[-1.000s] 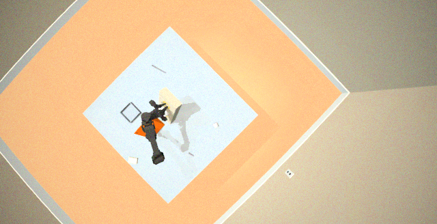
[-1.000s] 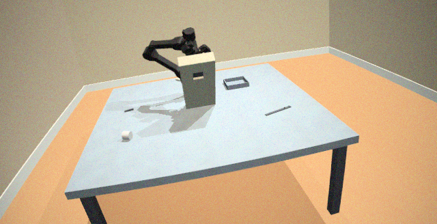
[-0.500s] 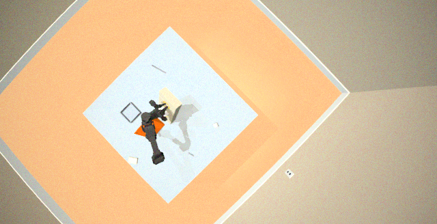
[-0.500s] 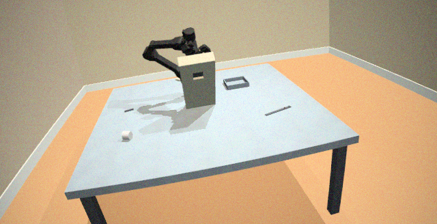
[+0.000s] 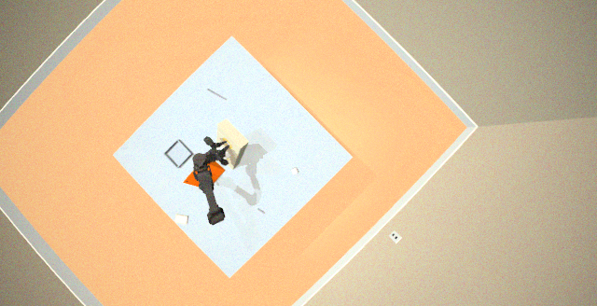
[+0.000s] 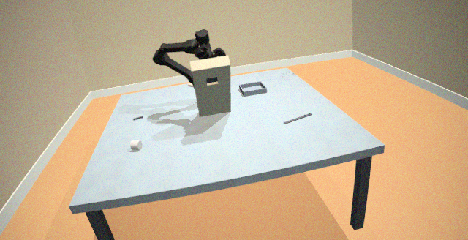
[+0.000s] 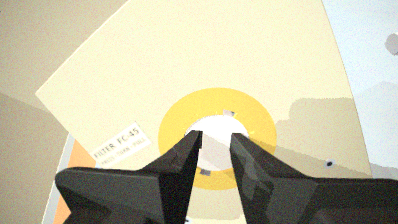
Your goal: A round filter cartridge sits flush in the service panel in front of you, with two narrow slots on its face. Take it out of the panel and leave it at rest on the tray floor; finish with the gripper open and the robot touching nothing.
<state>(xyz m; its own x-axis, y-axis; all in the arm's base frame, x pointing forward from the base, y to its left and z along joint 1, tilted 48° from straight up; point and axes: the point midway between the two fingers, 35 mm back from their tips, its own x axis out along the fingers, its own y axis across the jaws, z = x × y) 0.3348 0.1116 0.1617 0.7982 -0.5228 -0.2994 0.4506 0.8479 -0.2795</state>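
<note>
Right now my gripper tip is 10 mm short of the round white filter cartridge and 10 mm above it. From my gripper tip the other things lie so: short dark strip (330 mm behind, 410 mm to the right, 280 mm below); tray (360 mm behind, 340 mm to the left, 270 mm below).
</note>
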